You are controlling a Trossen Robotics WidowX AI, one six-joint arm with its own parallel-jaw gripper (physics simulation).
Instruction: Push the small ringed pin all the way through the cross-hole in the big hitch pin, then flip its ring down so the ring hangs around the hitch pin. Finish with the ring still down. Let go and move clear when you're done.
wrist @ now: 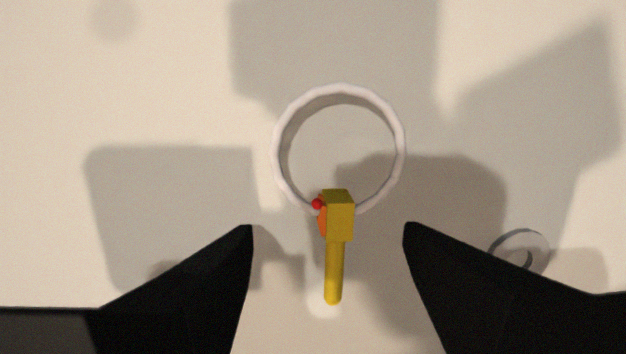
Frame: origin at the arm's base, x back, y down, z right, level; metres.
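Seen in the pictures: gripper, fingertip midpoint: (328, 234).
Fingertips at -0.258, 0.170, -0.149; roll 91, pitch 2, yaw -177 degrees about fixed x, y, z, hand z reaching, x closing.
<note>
Offsets run from my fingertips to a thing's middle, as dx, dy, dz. "spot": to the spot under its first point. Level surfaces: height alone.
The small ringed pin @(spot: -0.002, -0.004, +0.011) (334, 267) shows between the fingertips, with a yellow block head, a yellow shaft pointing to the bottom of the view, and an orange piece and a small red ball at the head's left side. Its pale ring @(spot: -0.002, -0.002, -0.051) (342, 89) extends from the head toward the top of the view. My gripper (328, 234) is open and empty, one black finger on each side of the pin with a gap to both. Whether the pin rests on the surface cannot be told. The big hitch pin and its cross-hole do not show in the wrist view.
A flat grey disc with a hole @(-0.084, +0.005, +0.018) (541, 250) lies on the pale surface @(dy +0.007) (165, 75) at the right, partly hidden behind the right finger. Broad shadows fall across the surface around the pin and the ring.
</note>
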